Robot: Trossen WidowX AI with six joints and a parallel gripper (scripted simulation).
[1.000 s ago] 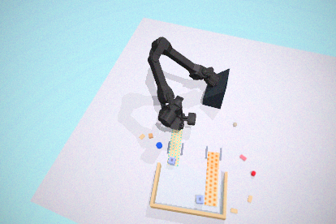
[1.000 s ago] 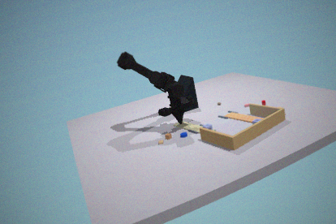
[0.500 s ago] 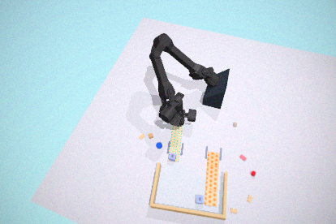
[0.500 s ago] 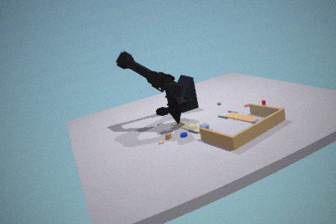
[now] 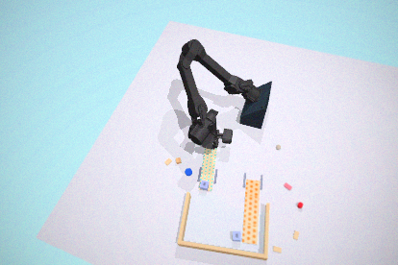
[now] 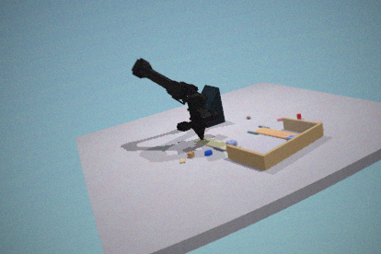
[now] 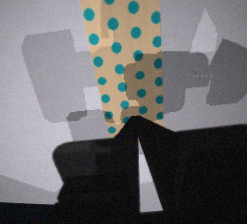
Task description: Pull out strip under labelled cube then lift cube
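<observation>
My gripper tip is now 9 cm short of the dotted strip and 3 cm to the right of it. The rest, counted from my gripper tip: blue disc: 16 cm ahead, 3 cm to the right; then red piece: 10 cm ahead, 43 cm to the left, 1 cm above; then pink block: 5 cm ahead, 37 cm to the left.
</observation>
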